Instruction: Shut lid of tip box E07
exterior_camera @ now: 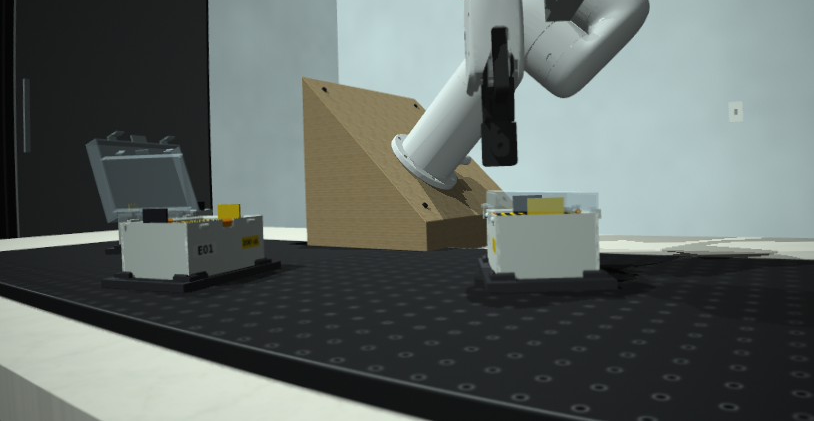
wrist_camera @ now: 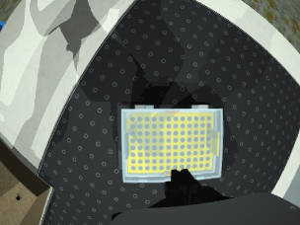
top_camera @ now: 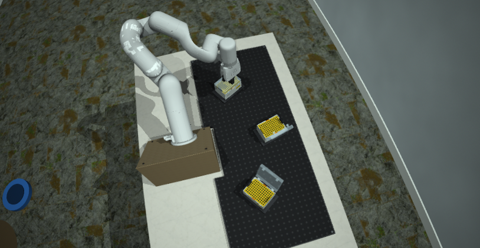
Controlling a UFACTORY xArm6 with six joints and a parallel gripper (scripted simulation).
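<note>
Now: the clear lid 6 cm below my hand, 3 cm to the left of it and 2 cm behind it. From my hand the other things lie so: tip box: 29 cm to the right, 15 cm ahead, 5 cm below.
</note>
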